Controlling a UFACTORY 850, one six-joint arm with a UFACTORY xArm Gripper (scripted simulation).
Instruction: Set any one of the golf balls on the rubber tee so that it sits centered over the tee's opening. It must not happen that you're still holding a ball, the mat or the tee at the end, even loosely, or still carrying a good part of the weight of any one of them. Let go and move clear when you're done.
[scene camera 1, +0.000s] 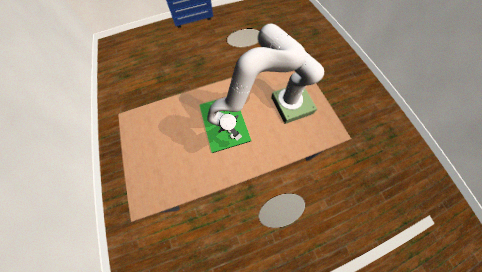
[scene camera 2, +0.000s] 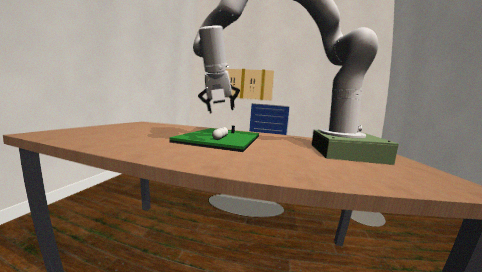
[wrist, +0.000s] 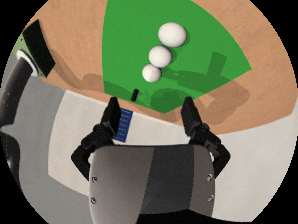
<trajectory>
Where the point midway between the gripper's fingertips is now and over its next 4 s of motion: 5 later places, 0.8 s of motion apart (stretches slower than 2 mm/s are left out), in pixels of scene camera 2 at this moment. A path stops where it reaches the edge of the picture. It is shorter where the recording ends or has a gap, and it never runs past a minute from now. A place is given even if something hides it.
My gripper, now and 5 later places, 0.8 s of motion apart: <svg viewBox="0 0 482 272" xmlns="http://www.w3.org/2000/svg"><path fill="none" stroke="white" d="M221 110L222 111L222 134L221 125L234 114L233 124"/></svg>
</trajectory>
